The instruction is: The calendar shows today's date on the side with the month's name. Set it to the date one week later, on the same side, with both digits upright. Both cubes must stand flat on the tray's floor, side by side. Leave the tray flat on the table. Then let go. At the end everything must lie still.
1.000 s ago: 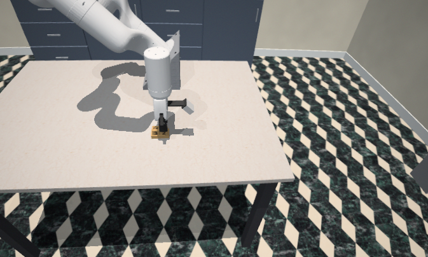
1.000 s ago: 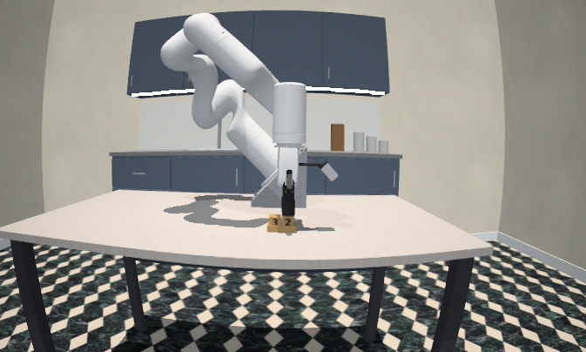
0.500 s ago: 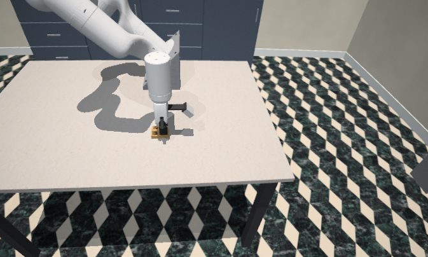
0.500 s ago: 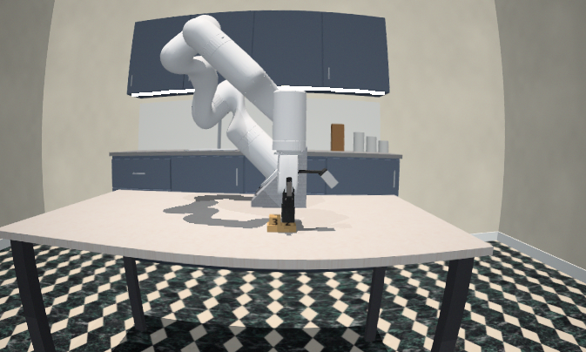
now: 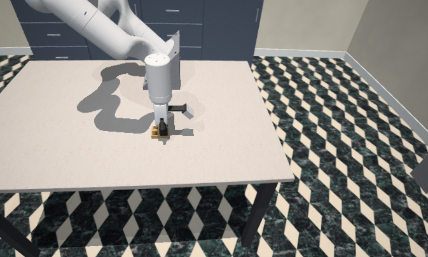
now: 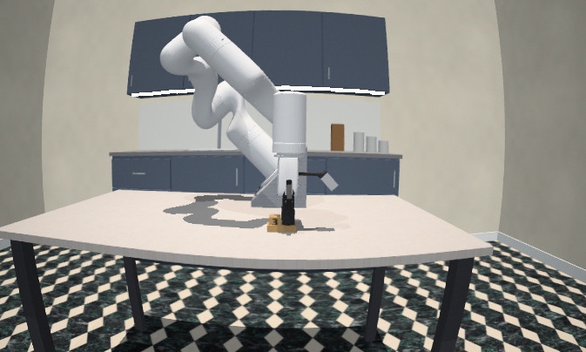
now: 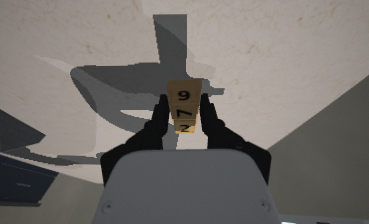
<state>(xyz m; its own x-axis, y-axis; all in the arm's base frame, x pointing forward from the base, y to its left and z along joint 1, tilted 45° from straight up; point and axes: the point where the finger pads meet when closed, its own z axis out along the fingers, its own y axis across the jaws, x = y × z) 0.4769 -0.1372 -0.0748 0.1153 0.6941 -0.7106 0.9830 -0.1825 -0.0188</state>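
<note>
My hand is 20 mm to the left of the wooden tray and 30 mm above it.
</note>
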